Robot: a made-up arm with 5 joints.
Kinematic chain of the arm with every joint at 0, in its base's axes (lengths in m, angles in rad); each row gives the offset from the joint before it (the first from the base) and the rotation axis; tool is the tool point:
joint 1: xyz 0 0 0.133 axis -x
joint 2: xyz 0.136 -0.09 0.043 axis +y
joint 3: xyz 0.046 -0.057 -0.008 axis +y
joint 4: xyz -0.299 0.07 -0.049 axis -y
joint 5: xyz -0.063 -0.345 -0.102 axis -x
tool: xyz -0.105 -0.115 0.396
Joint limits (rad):
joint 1: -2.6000..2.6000
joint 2: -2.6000..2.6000
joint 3: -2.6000..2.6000
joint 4: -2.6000..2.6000
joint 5: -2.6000..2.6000
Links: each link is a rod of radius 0.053 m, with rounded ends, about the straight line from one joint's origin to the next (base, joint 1, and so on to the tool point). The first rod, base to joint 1, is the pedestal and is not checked.
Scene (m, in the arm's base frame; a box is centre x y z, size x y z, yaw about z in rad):
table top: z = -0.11
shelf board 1: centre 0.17 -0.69 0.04 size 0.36 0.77 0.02 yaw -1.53
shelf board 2: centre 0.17 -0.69 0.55 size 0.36 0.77 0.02 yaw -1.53
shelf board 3: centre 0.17 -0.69 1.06 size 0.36 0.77 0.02 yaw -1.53
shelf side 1: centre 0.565 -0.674 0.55 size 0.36 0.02 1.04 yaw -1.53
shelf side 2: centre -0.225 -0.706 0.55 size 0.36 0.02 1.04 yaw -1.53
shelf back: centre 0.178 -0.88 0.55 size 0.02 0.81 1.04 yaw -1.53
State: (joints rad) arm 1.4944 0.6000 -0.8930 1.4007 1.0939
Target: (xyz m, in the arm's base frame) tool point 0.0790 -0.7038 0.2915
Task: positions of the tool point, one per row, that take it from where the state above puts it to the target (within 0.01 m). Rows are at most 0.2 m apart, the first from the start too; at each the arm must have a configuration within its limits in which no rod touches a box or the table.
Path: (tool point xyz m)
1: -0.0977 -0.3756 0.2584
2: 0.0645 -0.3483 0.2915
3: 0.0495 -0.4466 0.3051
4: 0.0463 -0.5399 0.3096
5: 0.0560 -0.6263 0.3049
6: 0.0790 -0.7038 0.2915

